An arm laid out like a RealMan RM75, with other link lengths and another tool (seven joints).
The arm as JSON. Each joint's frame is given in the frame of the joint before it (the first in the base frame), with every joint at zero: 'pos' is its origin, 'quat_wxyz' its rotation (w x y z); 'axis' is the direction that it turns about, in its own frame. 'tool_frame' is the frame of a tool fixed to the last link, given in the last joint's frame.
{
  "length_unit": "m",
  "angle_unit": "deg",
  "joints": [
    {
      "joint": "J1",
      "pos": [
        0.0,
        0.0,
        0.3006
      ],
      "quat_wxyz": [
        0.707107,
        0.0,
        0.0,
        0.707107
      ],
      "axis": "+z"
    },
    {
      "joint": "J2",
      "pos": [
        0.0,
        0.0,
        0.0
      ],
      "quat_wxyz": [
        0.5,
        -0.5,
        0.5,
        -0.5
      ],
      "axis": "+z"
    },
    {
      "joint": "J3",
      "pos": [
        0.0,
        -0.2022,
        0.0
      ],
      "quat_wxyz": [
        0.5,
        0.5,
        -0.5,
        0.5
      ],
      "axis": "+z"
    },
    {
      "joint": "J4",
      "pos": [
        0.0,
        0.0,
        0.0
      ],
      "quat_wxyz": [
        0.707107,
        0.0,
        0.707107,
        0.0
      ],
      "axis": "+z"
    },
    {
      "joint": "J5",
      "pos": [
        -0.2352,
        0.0,
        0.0
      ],
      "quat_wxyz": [
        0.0,
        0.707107,
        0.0,
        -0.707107
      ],
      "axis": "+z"
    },
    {
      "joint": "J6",
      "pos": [
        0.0,
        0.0,
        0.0
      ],
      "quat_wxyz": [
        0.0,
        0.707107,
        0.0,
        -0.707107
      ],
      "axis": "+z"
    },
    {
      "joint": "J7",
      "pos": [
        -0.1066,
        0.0,
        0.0
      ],
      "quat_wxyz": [
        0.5,
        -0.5,
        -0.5,
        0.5
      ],
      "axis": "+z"
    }
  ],
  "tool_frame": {
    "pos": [
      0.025,
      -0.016,
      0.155
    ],
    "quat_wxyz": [
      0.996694,
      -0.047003,
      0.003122,
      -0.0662
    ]
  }
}
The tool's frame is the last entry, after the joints.
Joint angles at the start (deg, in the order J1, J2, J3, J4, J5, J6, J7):
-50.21, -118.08, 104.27, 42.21, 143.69, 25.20, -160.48
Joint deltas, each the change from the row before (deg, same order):
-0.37, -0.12, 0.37, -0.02, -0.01, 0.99, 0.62
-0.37, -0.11, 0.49, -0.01, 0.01, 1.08, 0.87
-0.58, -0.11, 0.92, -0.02, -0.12, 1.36, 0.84
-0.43, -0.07, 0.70, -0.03, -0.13, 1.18, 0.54
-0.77, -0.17, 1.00, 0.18, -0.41, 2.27, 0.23
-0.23, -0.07, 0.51, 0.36, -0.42, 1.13, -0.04
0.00, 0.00, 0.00, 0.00, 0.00, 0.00, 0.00
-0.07, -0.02, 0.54, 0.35, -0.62, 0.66, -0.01
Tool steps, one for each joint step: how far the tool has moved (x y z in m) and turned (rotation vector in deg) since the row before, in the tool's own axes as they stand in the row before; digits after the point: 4 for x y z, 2 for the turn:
0.0027, -0.0041, -0.0005, 0.49, 0.76, 1.25
0.0033, -0.0042, -0.0006, 0.53, 0.84, 1.65
0.0039, -0.0065, -0.0008, 0.77, 1.08, 2.08
0.0037, -0.0050, -0.0007, 0.61, 0.99, 1.46
0.0046, -0.0100, -0.0020, 1.25, 1.70, 1.57
0.0014, -0.0060, -0.0014, 0.78, 0.72, 0.43
0.0000, 0.0000, 0.0000, 0.00, 0.00, 0.00
0.0008, -0.0053, -0.0010, 0.71, 0.39, 0.17

